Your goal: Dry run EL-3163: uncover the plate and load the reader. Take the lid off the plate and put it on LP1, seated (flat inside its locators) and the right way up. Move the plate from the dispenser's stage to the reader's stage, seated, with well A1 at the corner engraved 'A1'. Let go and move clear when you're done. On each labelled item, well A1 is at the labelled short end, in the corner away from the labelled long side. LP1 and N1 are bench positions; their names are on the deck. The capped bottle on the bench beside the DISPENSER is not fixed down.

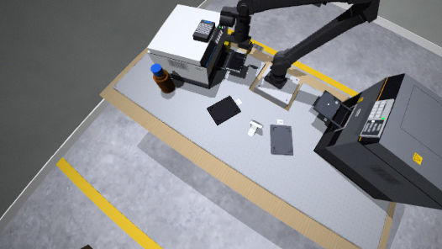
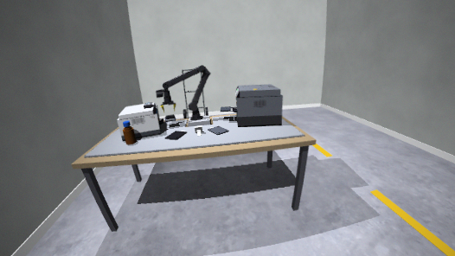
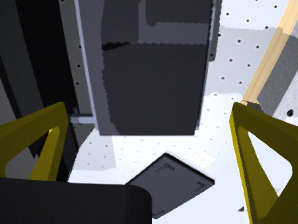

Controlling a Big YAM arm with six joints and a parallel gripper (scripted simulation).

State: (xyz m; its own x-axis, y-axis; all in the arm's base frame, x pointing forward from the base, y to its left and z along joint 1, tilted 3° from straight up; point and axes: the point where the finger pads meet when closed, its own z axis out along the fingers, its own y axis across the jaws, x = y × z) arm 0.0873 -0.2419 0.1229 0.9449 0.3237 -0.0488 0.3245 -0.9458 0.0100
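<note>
My gripper is now 60 mm above the glossy lid. Round my hand: white well plate: 70 mm below; black bench pad: 260 mm ahead, 150 mm below, 110 mm to the left; brown capped bottle: 360 mm ahead, 260 mm to the right, 40 mm below.
</note>
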